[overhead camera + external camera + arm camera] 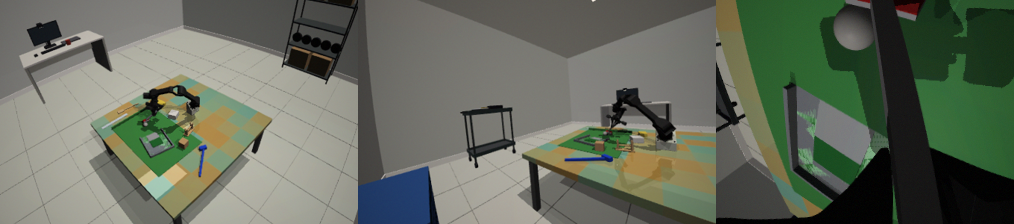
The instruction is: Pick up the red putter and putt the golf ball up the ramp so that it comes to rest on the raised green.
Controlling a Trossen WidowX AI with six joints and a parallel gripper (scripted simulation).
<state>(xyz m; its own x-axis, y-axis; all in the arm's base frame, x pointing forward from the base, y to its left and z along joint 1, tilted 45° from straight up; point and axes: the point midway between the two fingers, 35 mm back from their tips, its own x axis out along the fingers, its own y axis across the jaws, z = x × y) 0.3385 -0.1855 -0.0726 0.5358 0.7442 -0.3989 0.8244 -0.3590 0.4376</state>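
My gripper tip is 80 mm short of the white golf ball, 40 mm to the left of it and 80 mm above it. Also, from my gripper tip: blue putter: 70 mm ahead, 580 mm to the left, 90 mm below; then yellow block: 260 mm behind, 180 mm to the right, 90 mm below; then white block: 200 mm behind, 60 mm to the left, 80 mm below.
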